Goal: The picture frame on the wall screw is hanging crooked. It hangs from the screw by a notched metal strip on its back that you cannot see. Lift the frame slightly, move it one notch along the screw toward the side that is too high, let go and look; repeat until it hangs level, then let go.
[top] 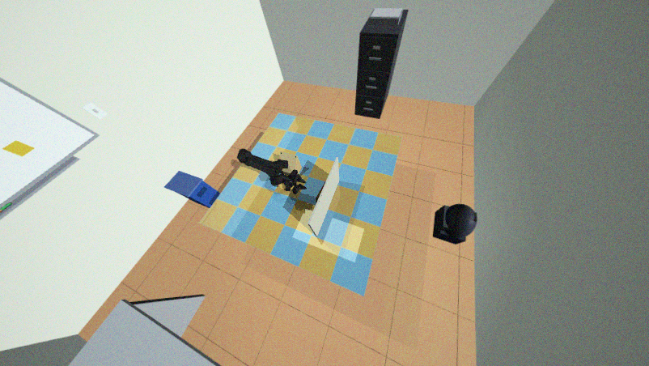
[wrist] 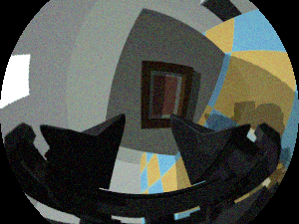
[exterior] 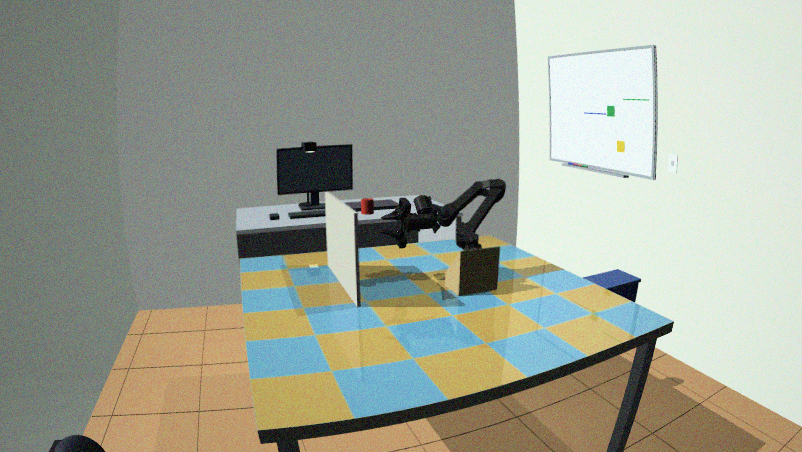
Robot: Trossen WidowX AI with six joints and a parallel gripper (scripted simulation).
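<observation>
Now: the picture frame 13 cm ahead of my gripper tip, 2 cm to the right of it and 5 cm below it. From my gripper tip the other things lie so: wall panel (14 cm ahead, 3 cm to the right, 6 cm below).
</observation>
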